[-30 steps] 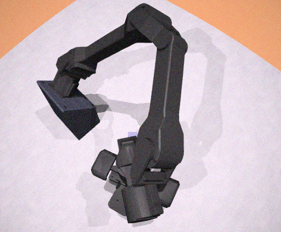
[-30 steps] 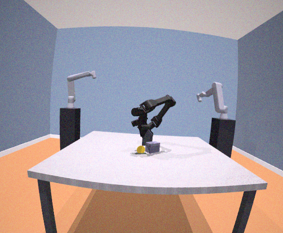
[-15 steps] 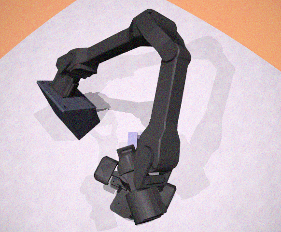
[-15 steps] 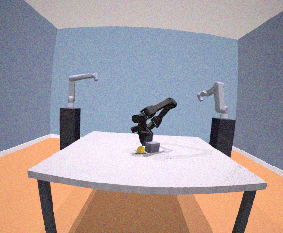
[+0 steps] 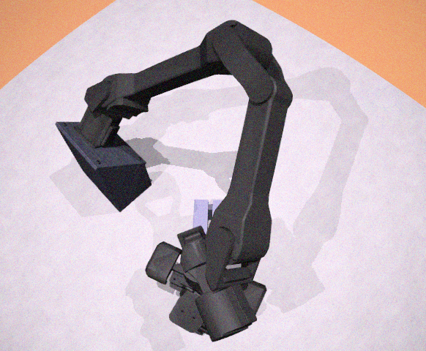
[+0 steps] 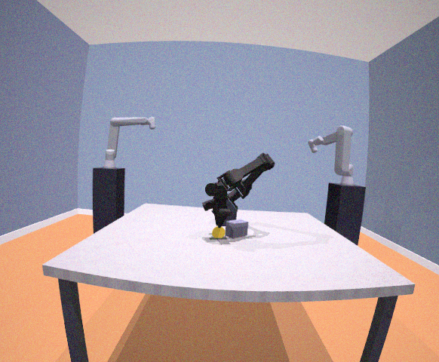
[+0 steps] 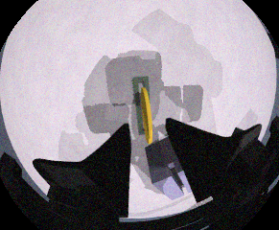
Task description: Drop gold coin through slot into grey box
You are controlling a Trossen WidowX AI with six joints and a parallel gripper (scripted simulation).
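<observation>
The gold coin is 30 mm below my gripper tip.
</observation>
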